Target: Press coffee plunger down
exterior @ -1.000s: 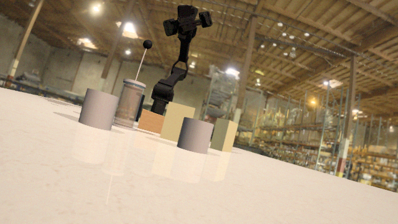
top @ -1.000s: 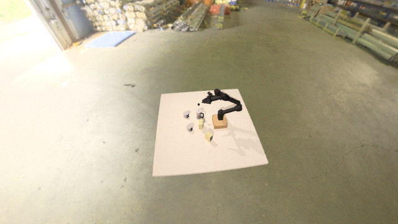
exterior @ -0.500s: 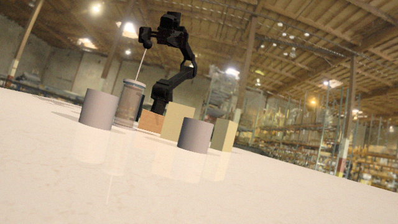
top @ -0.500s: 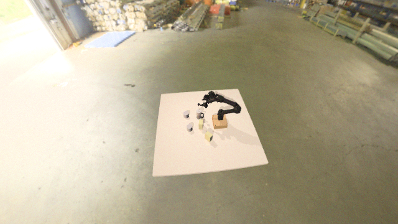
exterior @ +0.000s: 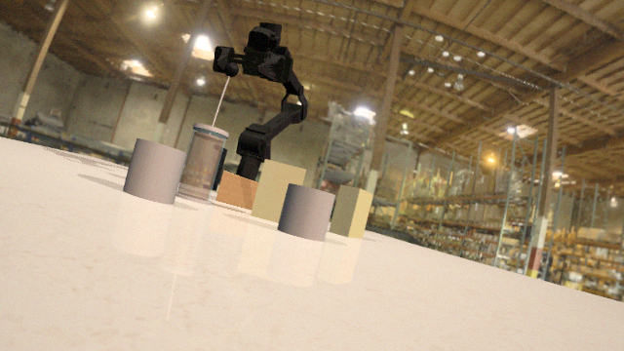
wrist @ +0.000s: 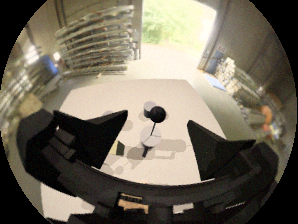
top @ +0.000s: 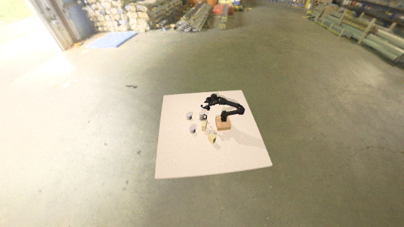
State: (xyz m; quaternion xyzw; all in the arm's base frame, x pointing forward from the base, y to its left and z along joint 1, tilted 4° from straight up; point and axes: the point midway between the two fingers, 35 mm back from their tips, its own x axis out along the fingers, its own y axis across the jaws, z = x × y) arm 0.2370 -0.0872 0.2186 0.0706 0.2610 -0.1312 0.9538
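My gripper tip is now 15 cm above the glass coffee press.
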